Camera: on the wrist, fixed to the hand. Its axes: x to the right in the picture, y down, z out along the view.
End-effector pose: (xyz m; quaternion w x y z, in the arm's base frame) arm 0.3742 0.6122 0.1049 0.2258 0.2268 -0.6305 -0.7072
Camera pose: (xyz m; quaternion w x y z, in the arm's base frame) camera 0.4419 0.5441 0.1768 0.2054 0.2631 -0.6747 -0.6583
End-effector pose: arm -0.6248 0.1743 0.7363 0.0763 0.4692 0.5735 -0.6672
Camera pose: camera -0.5177 0.2141 0.6997 0.0221 0.4734 0.5305 -0.7028
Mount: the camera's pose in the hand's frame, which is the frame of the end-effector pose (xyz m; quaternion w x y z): -0.0152 0.0808 -0.0874 0.9970 0.0749 0.0139 -0.0163
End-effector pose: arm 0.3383 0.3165 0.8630 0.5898 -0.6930 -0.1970 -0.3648
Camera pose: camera 0.3613 0.2166 0.8007 0.6367 -0.6384 -0.2268 -0.3682
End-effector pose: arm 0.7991 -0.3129 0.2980 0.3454 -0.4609 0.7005 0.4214
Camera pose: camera 0.7202 -0.3692 0.3687 0.3760 -0.4509 0.7272 0.3556
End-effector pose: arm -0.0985 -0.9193 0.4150 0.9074 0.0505 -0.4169 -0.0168
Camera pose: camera -0.0431 -0.8311 0.3555 0.9064 0.1253 -0.4035 0.0004
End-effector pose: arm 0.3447 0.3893 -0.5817 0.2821 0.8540 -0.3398 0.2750
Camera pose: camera 0.2516 0.4049 -0.5077 0.2265 0.8743 -0.3003 0.3069
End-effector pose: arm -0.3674 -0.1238 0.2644 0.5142 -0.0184 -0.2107 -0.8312
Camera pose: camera -0.2743 -0.1741 0.2078 0.5034 0.0352 -0.2655 -0.8215
